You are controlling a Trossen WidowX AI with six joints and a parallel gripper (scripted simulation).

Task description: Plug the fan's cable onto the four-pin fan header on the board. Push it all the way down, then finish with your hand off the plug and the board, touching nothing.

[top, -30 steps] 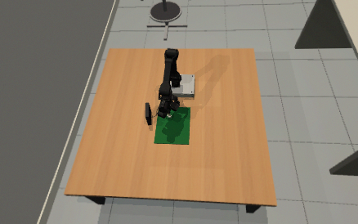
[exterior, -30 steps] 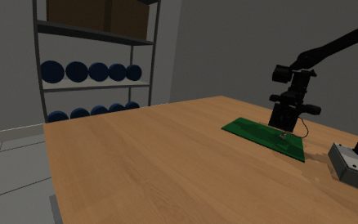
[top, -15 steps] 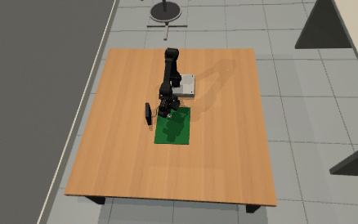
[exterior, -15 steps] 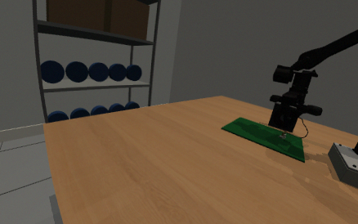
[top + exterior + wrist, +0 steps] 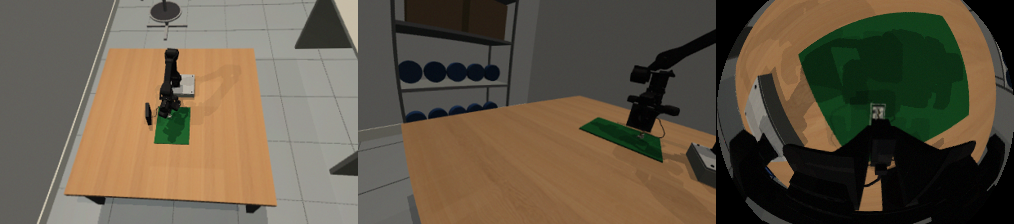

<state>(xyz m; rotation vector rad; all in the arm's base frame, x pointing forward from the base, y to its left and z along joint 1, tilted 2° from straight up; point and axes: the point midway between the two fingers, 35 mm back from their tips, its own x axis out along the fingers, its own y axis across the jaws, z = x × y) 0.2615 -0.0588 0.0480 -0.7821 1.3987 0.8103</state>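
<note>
Right now the green board is 8 cm below my gripper tip, 7 cm ahead of it and 2 cm to the left of it. Also, from my gripper tip: dark plug (1 cm to the right, 1 cm above); then black fan (14 cm to the right).
</note>
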